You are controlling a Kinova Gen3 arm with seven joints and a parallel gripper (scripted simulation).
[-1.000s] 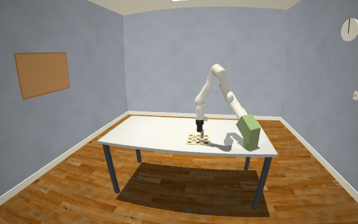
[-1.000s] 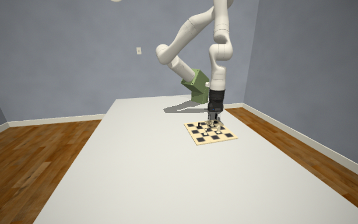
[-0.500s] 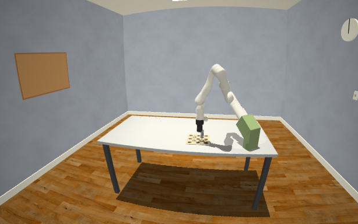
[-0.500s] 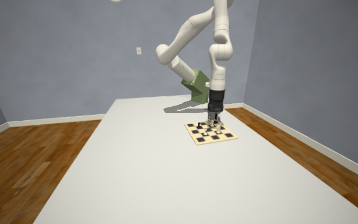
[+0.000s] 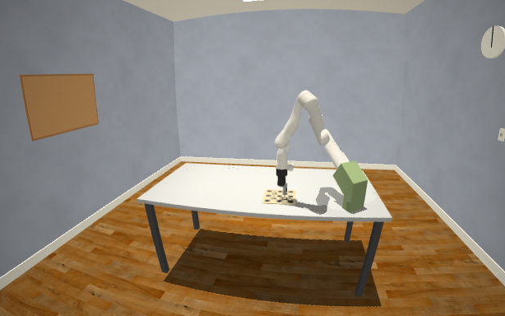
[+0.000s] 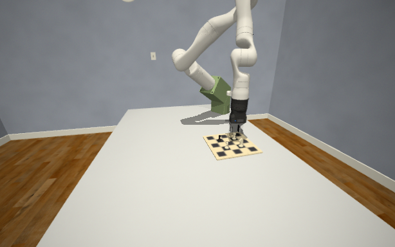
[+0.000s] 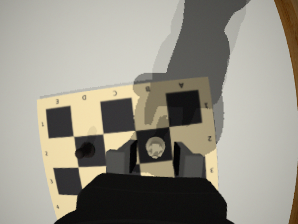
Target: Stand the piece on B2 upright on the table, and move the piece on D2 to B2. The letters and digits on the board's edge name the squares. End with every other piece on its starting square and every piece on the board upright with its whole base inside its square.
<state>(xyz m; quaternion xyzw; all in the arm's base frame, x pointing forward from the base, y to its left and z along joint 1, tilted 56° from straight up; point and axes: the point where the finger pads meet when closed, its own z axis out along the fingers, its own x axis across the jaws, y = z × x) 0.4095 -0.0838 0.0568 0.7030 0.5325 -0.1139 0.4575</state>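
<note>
Now: the pale piece 40 mm below my hand. Round my hand: small chessboard (60 mm below, 50 mm to the right, 30 mm ahead); black piece (80 mm to the right, 40 mm below, 20 mm behind).
</note>
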